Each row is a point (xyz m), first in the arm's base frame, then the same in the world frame.
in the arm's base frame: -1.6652 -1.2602 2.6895
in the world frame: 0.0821 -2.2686 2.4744
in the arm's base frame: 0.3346 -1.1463 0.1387
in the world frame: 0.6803 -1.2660 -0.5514
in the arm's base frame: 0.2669 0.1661 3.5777
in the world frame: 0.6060 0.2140 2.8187
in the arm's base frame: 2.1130 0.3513 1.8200
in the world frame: 1.2563 1.2990 0.5980
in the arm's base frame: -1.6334 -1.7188 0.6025
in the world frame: -0.1148 -2.9320 0.4526
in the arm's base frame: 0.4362 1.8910 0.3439
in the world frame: -1.3193 1.0051 -0.2027
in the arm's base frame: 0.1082 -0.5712 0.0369
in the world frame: 0.1013 -1.0270 -0.5445
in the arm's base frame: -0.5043 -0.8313 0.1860
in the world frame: -0.0877 -1.6032 -0.2325
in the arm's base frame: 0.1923 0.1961 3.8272
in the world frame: 0.5996 0.2275 3.0804
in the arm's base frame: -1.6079 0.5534 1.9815
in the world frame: -1.3283 -1.0572 1.8940
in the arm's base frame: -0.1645 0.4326 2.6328
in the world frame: -0.1119 -0.0510 2.0675
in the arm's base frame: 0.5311 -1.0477 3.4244
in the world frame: 1.5903 -0.4987 2.5190
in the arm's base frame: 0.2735 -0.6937 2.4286
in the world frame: 0.9142 -0.5919 1.6719
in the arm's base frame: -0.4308 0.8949 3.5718
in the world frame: -0.3703 0.2589 3.0693
